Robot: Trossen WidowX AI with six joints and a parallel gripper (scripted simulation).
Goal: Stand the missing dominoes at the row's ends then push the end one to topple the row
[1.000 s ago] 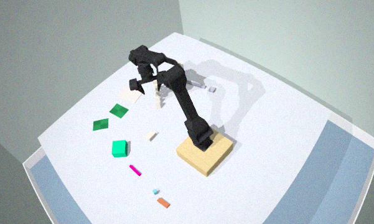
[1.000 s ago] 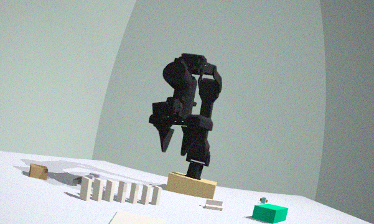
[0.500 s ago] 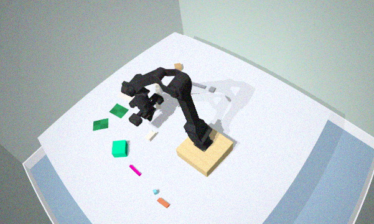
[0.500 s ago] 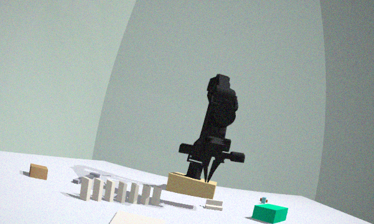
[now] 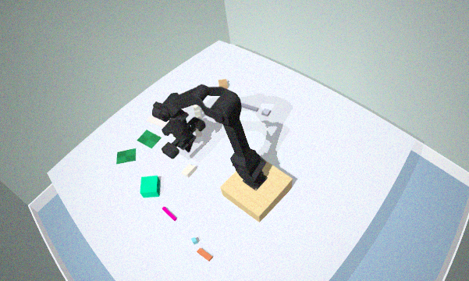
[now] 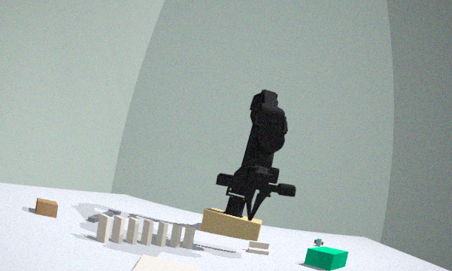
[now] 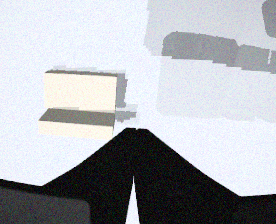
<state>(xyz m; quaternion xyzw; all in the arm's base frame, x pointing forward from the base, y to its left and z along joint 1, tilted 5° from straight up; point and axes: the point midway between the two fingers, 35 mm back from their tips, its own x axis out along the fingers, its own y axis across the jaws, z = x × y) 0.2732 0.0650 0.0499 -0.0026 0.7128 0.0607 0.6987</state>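
Right now the green block is 4 cm ahead of my gripper tip, 20 cm to the left of it and 6 cm below it. From my gripper tip the other things lie so: magenta stick 10 cm behind, 22 cm to the left, 7 cm below; cream flat tile 31 cm ahead, 8 cm to the right, 8 cm below; cyan cube 26 cm behind, 24 cm to the left, 7 cm below.
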